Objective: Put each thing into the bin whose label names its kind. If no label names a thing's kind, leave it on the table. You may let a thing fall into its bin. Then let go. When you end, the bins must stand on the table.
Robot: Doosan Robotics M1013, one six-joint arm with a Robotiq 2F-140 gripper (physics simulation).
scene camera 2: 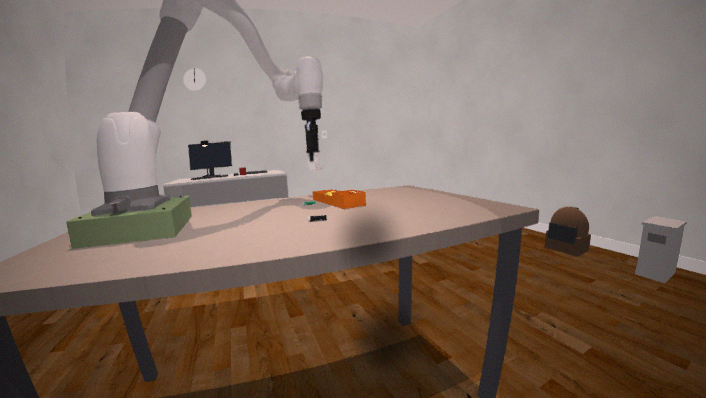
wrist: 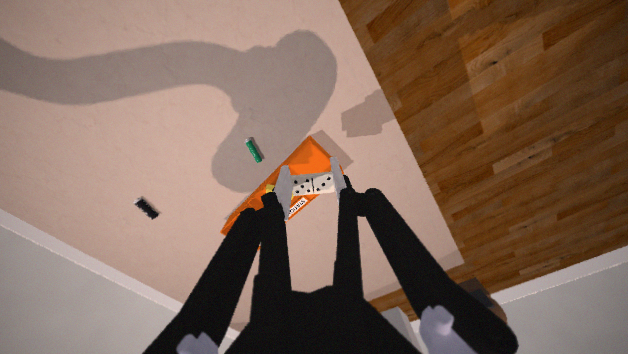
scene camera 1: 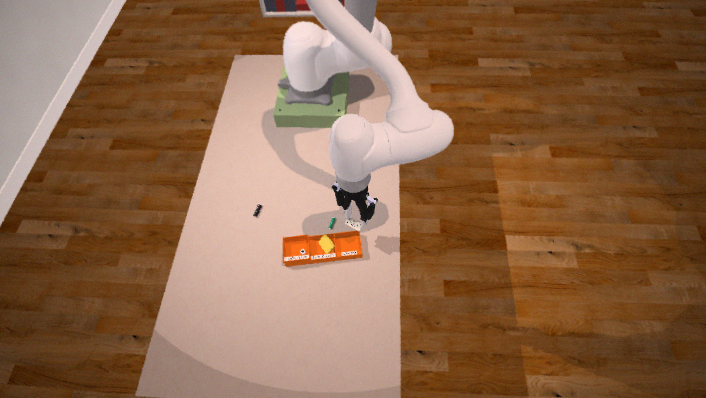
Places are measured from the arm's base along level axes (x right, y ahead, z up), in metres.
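Where they show: gripper, fingertip midpoint: [scene camera 2: 314, 169] [wrist: 310, 171] [scene camera 1: 356, 221]; arm's base, link origin: [scene camera 2: 134, 206] [scene camera 1: 310, 88].
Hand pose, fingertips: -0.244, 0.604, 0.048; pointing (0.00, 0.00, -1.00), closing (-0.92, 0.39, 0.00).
Note:
Things, the pixels of their top centre, and the offset from my fingertips, as dx, dy, dz. Level surfaces: height alone.
- white domino, top centre: [wrist: 312, 185] [scene camera 1: 353, 223] +0.006, +0.014, +0.007
- small nut, top centre: [scene camera 1: 302, 251] +0.173, +0.073, -0.105
- yellow block, top centre: [scene camera 1: 325, 242] +0.098, +0.044, -0.081
- green battery, top centre: [wrist: 252, 151] [scene camera 1: 331, 222] [scene camera 2: 309, 201] +0.092, -0.043, -0.110
- black battery, top centre: [scene camera 2: 317, 215] [wrist: 143, 210] [scene camera 1: 257, 209] +0.359, -0.071, -0.106
- table, surface height: dz -0.120
My gripper [scene camera 1: 355, 223] [scene camera 2: 312, 160] [wrist: 310, 171] is shut on a white domino [scene camera 1: 354, 224] [scene camera 2: 318, 165] [wrist: 320, 184] with black dots, held high above the table beside or over the right end of the bins. The three joined orange bins [scene camera 1: 347, 243] [scene camera 2: 353, 200] [wrist: 310, 159] stand on the table. In scene camera 1 a small nut [scene camera 1: 302, 251] lies in the left bin and a yellow block [scene camera 1: 326, 244] in the middle one; the right one looks empty. A green battery [scene camera 1: 332, 223] [scene camera 2: 310, 203] [wrist: 253, 150] and a black battery [scene camera 1: 257, 210] [scene camera 2: 318, 218] [wrist: 146, 208] lie on the table. Labels are mostly unreadable.
The arm's green base [scene camera 1: 304, 119] [scene camera 2: 125, 225] stands at the back of the table [scene camera 1: 250, 320] [scene camera 2: 240, 250]. The table's long edge lies to the right of the bins in scene camera 1. A desk with a monitor [scene camera 2: 210, 155] stands beyond the table.

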